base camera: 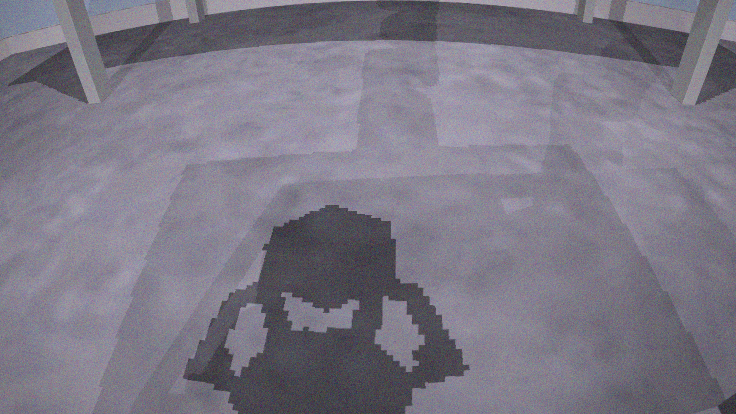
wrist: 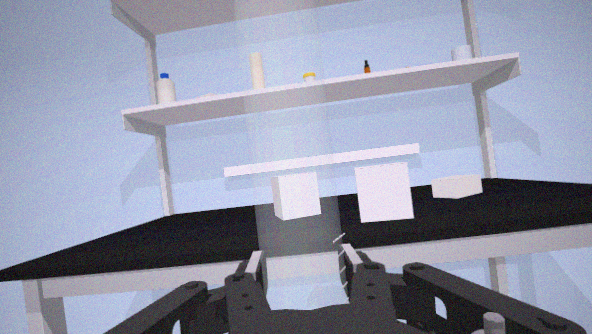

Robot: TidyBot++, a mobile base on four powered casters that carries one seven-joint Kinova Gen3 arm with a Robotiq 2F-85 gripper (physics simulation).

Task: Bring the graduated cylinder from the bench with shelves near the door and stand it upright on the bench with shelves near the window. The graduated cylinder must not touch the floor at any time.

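Places are measured from the arm's base along level axes (x ahead, y left, z up), in metres.
Pixels of known places: gripper, fingertip midpoint: (wrist: 302, 263).
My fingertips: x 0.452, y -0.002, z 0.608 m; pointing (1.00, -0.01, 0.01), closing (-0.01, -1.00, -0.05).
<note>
For each thing: its middle in the pictures, then the offset to it from my fingertips. "spot": a spot on its surface instead. Level surfaces: height alone.
- graduated cylinder, body centre: (wrist: 309, 323) dx -0.020, dy +0.001, dz -0.024 m
- bench with a black top, its level: dz -0.090 m
- wider white block, body centre: (wrist: 381, 190) dx +0.541, dy -0.226, dz -0.025 m
- low white tray-like block, body centre: (wrist: 456, 185) dx +0.709, dy -0.525, dz -0.061 m
- blue-capped bottle, surface spot: (wrist: 166, 91) spot: dx +1.034, dy +0.485, dz +0.457 m
- cream tube, surface spot: (wrist: 257, 71) spot: dx -0.038, dy +0.010, dz +0.103 m
- amber bottle, surface spot: (wrist: 367, 68) spot: dx +0.934, dy -0.360, dz +0.422 m
The graduated cylinder (wrist: 299, 227) is a clear, see-through tube with white marks on its right side. It stands up between the fingers in the wrist view and reaches past the view's top edge. My gripper (wrist: 302, 263) is shut on it. A bench with a black top (wrist: 210, 235) and white shelves (wrist: 210, 112) is ahead, behind the cylinder; whether it is the bench near the window or the one near the door I cannot tell. The gripper does not show in the base camera view. The cylinder's lower end is hidden behind the gripper.
On the black top are a white box (wrist: 300, 196), a wider white block (wrist: 385, 192) and a low white tray-like block (wrist: 457, 186). The shelf holds a blue-capped bottle (wrist: 166, 91), a cream tube (wrist: 257, 71) and an amber bottle (wrist: 367, 68). Bench legs (base camera: 84, 56) (base camera: 699, 56) stand left and right ahead.
</note>
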